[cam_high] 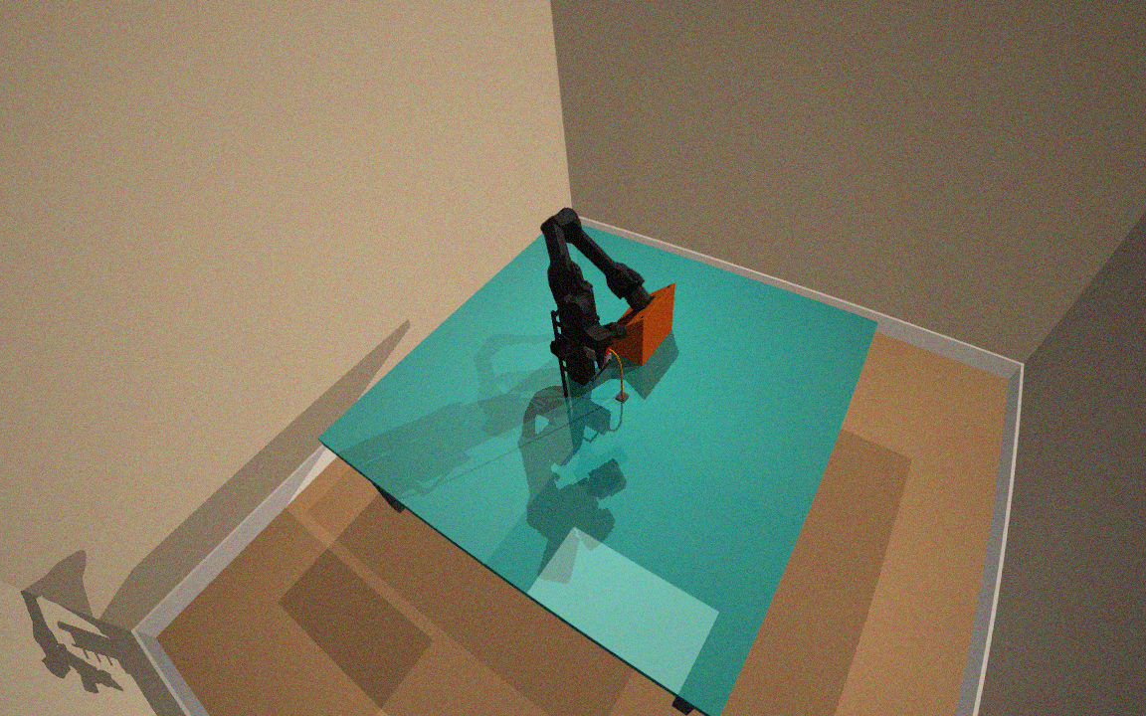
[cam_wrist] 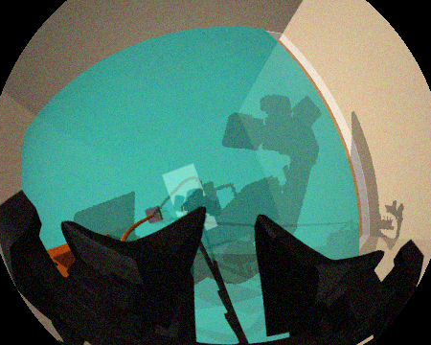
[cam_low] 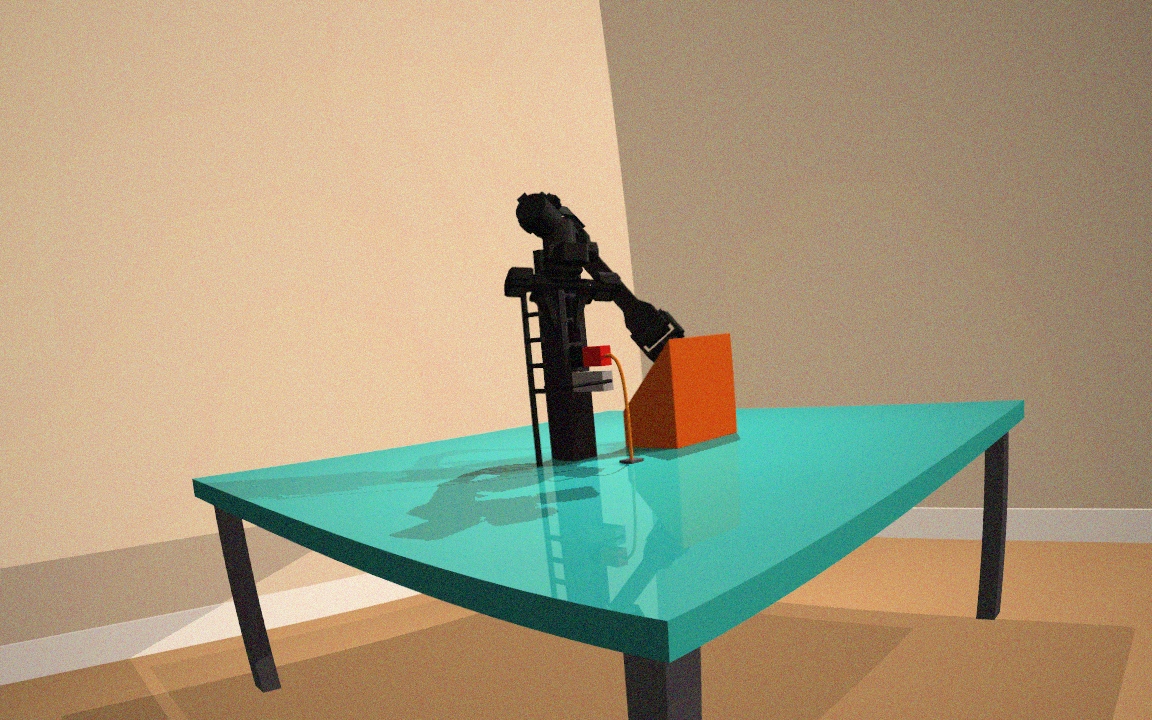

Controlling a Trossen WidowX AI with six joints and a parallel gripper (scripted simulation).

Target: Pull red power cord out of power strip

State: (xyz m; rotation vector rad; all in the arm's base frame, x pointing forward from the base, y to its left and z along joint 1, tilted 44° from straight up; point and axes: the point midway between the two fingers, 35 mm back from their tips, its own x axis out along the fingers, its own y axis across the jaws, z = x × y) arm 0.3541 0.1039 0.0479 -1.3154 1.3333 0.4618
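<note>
My gripper tip is now 120 mm past the red plug, 70 mm to the left of it and 40 mm above it.
</note>
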